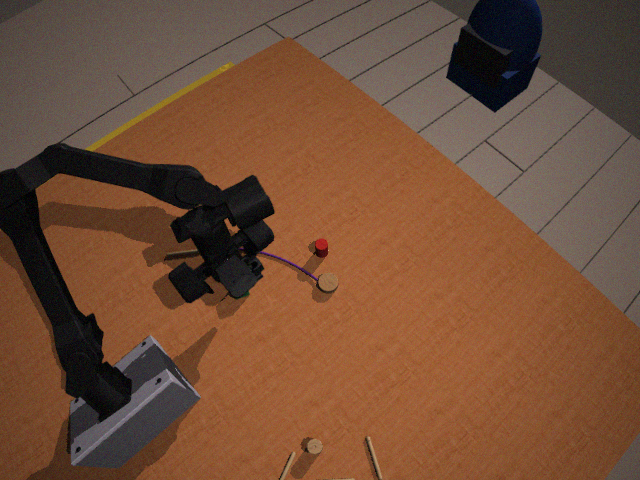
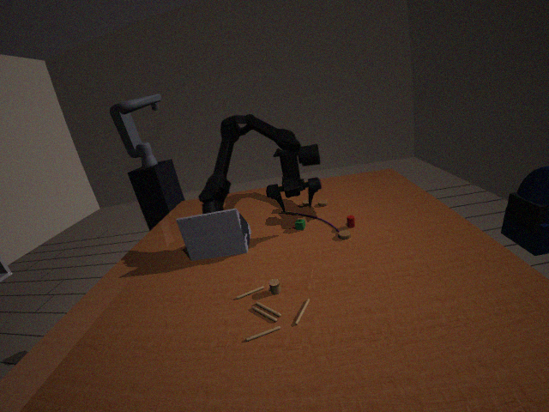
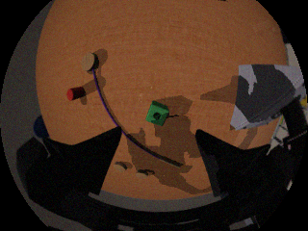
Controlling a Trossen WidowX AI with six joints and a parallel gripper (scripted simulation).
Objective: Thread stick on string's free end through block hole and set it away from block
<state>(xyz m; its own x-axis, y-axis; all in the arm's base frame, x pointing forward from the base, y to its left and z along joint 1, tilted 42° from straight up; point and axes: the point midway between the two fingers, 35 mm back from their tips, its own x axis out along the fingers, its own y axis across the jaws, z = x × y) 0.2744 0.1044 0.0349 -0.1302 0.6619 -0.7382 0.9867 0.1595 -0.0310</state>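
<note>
My gripper tip is 6 cm above the green block. From my gripper tip the other things lie so: red cylinder 18 cm ahead, 6 cm below, 2 cm to the right; then round wooden button 15 cm ahead, 9 cm to the right, 7 cm below; then thin wooden stick 14 cm to the left, 7 cm below, 4 cm behind.
</note>
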